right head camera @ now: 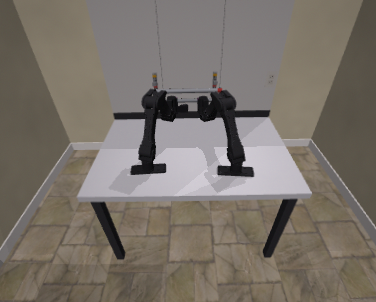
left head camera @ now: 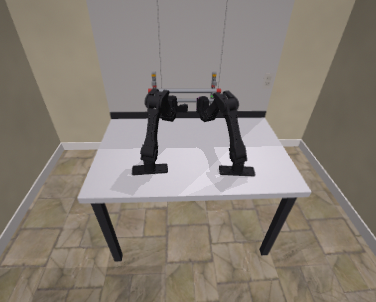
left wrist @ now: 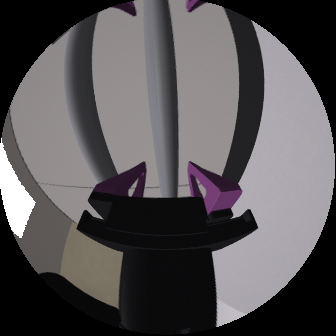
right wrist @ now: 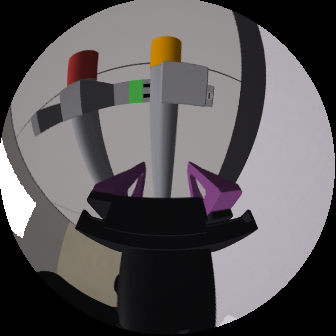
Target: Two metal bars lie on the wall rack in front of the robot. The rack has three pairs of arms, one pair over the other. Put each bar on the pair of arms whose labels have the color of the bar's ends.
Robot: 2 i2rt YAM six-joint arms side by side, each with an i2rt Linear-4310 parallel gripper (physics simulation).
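The red-ended bar lies on the rack, above the orange-ended bar, which rests on the lowest arms. A green label shows between the two bars in the right wrist view; orange labels show near the rack's top in the head views. My left gripper and right gripper are both open and empty. In each wrist view the orange-ended bar runs between the fingertips. Whether they touch it is unclear. The left ends of the bars are outside the left wrist view.
The other gripper's purple fingertips show at the top of the left wrist view. A white table stands below the arms. A grey wall panel is behind the rack, with two thin chains hanging above it. A dark strip runs along the table's back.
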